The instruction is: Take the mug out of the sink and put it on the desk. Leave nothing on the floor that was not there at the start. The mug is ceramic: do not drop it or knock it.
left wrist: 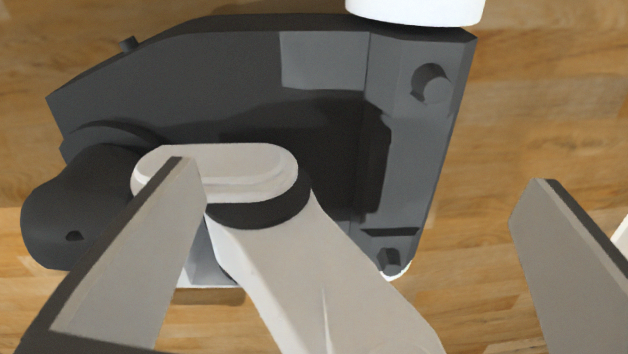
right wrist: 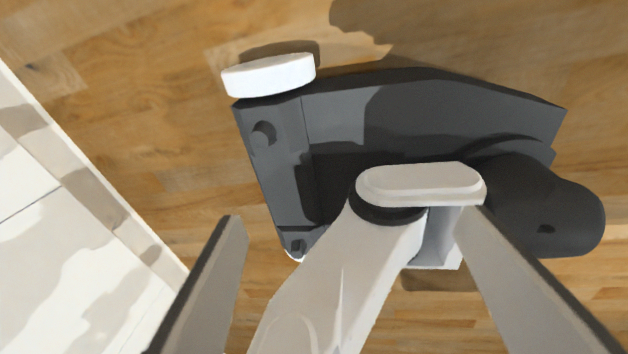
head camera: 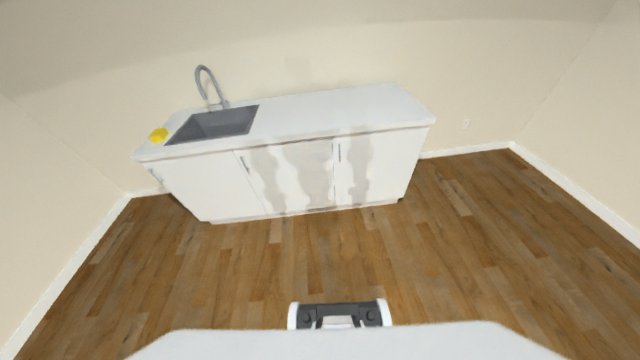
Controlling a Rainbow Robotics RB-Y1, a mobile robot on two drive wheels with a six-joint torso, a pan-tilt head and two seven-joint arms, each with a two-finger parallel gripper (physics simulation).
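Frame: origin at the robot's base, x ahead, y left, z up, level; metres.
Where they show: left gripper, between the fingertips: [left wrist: 358, 190]; right gripper, between the fingertips: [right wrist: 348, 223].
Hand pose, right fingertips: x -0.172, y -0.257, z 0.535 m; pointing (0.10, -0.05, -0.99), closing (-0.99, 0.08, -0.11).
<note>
After its pixels a point has its place.
The grey sink [head camera: 225, 122] @(x 1.179, y 0.773, z 0.820 m) is set into the left part of the white counter [head camera: 340, 107] @(x 1.041, y -0.115, z 0.910 m) in the head view. Its inner walls show, but its floor is largely hidden behind the front edge. The mug does not show in any view, and no separate desk shows. My left gripper [left wrist: 358, 190] @(x -0.152, y 0.260, z 0.537 m) is open and empty, with its fingers wide apart over the robot's own base. My right gripper [right wrist: 348, 223] @(x -0.172, y -0.257, z 0.535 m) is open and empty too, above the base on its other side. Both are low beside the body, away from the sink.
A grey curved faucet [head camera: 216, 86] @(x 1.225, y 0.739, z 1.072 m) stands behind the sink. A yellow sponge-like block [head camera: 158, 135] @(x 0.834, y 1.024, z 0.951 m) lies on the counter left of it. White cabinet doors [head camera: 200, 185] @(x 0.731, y 0.906, z 0.591 m) [right wrist: 45, 250] @(x 0.784, y 0.094, z 0.314 m) are under the counter. Wooden floor [head camera: 350, 255] @(x 0.419, y -0.127, z 0.000 m) lies between the cabinets and my dark base [left wrist: 225, 65] @(x -0.270, y 0.182, z 0.169 m) [right wrist: 425, 107].
</note>
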